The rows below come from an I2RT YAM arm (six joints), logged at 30 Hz.
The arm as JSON. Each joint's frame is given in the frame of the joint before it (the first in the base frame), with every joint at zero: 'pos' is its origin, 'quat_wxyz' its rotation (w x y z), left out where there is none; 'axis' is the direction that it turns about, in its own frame. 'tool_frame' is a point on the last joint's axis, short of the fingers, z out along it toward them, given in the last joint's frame.
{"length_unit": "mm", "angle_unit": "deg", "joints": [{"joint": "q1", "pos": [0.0, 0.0, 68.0], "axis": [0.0, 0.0, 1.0]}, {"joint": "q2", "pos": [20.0, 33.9, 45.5], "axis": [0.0, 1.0, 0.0]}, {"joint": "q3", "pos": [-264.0, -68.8, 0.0], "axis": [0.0, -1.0, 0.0]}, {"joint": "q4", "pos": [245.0, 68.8, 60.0], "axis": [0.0, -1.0, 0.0]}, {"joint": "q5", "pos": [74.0, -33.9, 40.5], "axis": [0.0, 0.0, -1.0]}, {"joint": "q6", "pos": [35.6, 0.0, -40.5], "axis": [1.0, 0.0, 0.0]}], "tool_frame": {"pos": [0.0, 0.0, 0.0], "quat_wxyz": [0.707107, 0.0, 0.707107, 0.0]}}
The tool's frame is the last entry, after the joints.
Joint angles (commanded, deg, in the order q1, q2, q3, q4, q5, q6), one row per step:
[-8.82, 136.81, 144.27, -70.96, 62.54, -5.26]
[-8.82, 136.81, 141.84, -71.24, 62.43, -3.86]
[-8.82, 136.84, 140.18, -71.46, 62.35, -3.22]
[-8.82, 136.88, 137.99, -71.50, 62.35, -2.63]
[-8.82, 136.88, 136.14, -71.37, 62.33, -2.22]
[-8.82, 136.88, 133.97, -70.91, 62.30, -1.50]
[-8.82, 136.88, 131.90, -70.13, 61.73, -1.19]
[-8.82, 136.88, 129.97, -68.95, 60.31, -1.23]
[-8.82, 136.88, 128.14, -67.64, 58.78, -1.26]
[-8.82, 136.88, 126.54, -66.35, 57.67, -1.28]
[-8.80, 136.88, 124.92, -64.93, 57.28, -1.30]
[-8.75, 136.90, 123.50, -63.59, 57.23, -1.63]
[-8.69, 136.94, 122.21, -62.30, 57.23, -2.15]
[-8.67, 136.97, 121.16, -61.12, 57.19, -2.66]
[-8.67, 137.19, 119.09, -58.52, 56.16, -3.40]
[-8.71, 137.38, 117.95, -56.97, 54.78, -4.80]
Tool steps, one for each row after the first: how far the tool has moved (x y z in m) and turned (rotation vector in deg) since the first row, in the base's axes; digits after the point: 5 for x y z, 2 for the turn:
[-0.00018, 0.00006, -0.01192, 0.60, 1.39, -0.54]
[-0.00055, 0.00014, -0.02031, 0.98, 2.69, -0.78]
[-0.00107, 0.00022, -0.03116, 1.34, 4.40, -1.05]
[-0.00166, 0.00032, -0.03994, 1.62, 5.73, -1.22]
[-0.00226, 0.00042, -0.05010, 1.92, 6.77, -1.53]
[-0.00256, 0.00064, -0.05992, 2.64, 7.70, -1.49]
[-0.00230, 0.00103, -0.06939, 4.08, 8.29, -1.03]
[-0.00201, 0.00147, -0.07840, 5.60, 8.63, -0.55]
[-0.00179, 0.00180, -0.08611, 6.69, 8.81, -0.21]
[-0.00168, 0.00209, -0.09351, 7.08, 8.97, -0.07]
[-0.00156, 0.00252, -0.09997, 7.13, 9.36, 0.15]
[-0.00142, 0.00301, -0.10598, 7.12, 9.86, 0.45]
[-0.00125, 0.00317, -0.11082, 7.12, 10.21, 0.73]
[-0.00046, 0.00341, -0.12203, 8.01, 10.41, 1.44]
[0.00013, 0.00346, -0.12911, 9.20, 11.22, 2.55]

